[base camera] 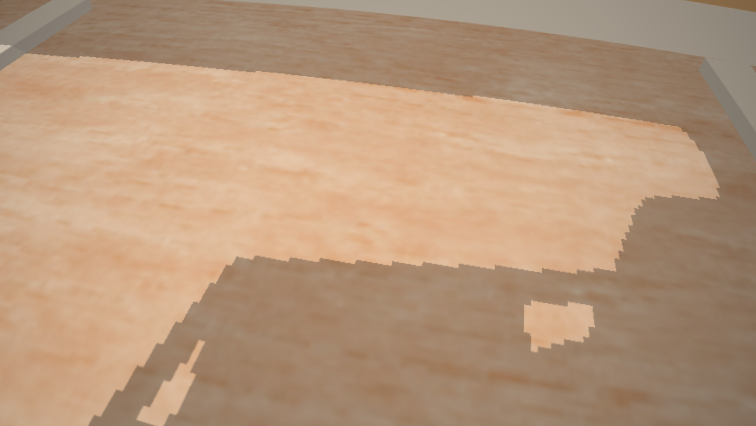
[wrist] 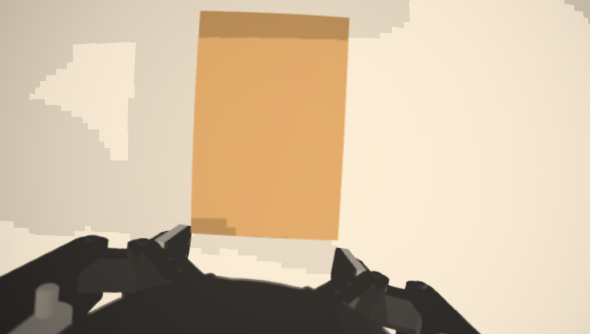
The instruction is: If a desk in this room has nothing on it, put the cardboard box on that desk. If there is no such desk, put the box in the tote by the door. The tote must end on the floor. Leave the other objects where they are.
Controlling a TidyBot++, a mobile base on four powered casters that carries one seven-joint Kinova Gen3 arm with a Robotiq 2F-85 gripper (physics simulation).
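Places are measured from the arm's base along level axes (x ahead, y left, z up), in centimetres.
Where they show: gripper, fingertip midpoint: (wrist: 262,253).
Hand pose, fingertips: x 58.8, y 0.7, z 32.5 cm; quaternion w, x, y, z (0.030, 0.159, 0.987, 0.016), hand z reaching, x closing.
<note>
After its pixels a point has its place.
The cardboard box (wrist: 270,135) @[x 56.9, y -5.7, z 37.3 cm], a plain orange-tan rectangle seen from above, rests on a pale cream surface in the middle of the wrist view. A darker shadow band lies across its far end, and a small shadow patch is at its near left corner. My gripper (wrist: 262,253) @[x 58.8, y 0.7, z 32.5 cm] is open at the bottom of the wrist view. Its fingertips are apart at the near end of the box, about as wide apart as the box looks, with no box between them. The height gap to the box is hard to tell. The tote and the door do not show in either view.
The pale surface (wrist: 450,150) @[x 46.6, y -3.6, z 32.3 cm] around the box carries stepped shadows. In the base camera view, a wood-grained surface (base camera: 317,174) @[x 49.5, y 8.9, z -39.7 cm] fills most of the picture, with a large shadow across it. Pale grey strips run along its upper left (base camera: 47,26) @[x 86.4, y 64.7, z -37.8 cm], top (base camera: 476,18) @[x 93.6, y -14.6, z -38.7 cm] and right (base camera: 732,89) @[x 70.4, y -51.5, z -37.2 cm].
</note>
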